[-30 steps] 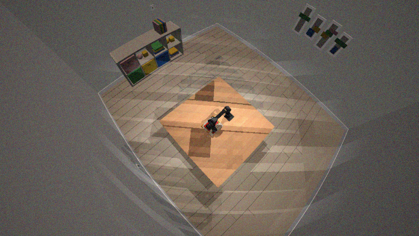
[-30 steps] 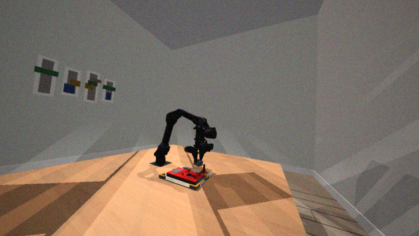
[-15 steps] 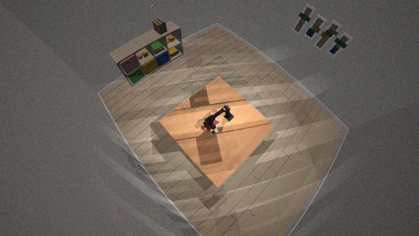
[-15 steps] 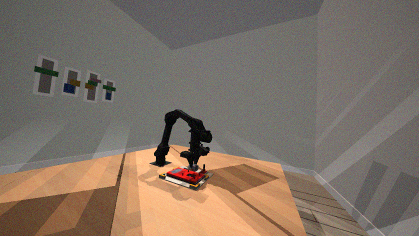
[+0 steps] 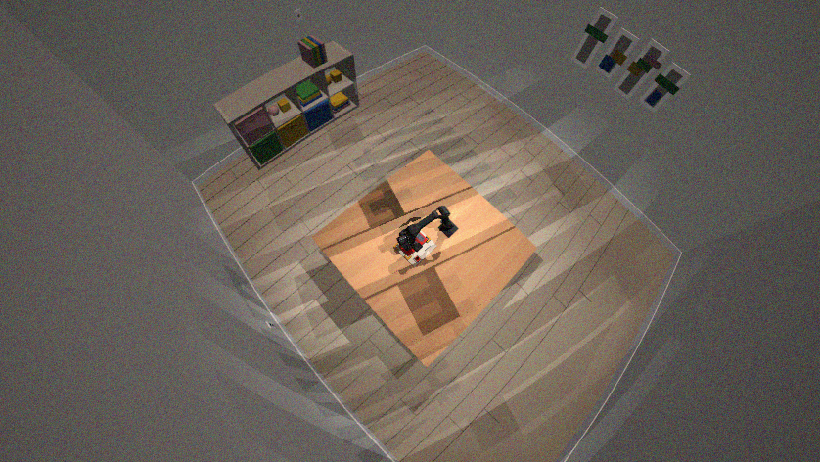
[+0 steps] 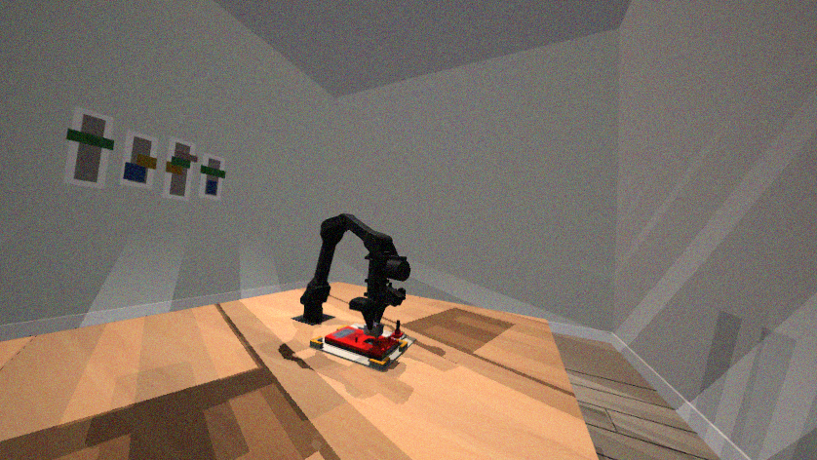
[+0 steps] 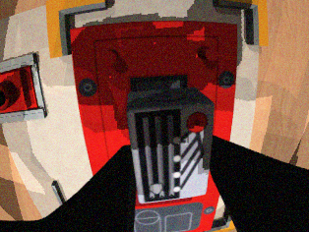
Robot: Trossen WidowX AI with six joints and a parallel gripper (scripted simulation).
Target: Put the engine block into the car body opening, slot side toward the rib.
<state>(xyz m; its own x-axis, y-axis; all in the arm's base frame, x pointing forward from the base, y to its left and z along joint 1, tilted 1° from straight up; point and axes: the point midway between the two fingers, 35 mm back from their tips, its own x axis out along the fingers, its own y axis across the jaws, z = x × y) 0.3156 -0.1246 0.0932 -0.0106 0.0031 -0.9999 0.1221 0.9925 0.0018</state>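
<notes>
The engine block lies 1 cm below my gripper tip.
</notes>
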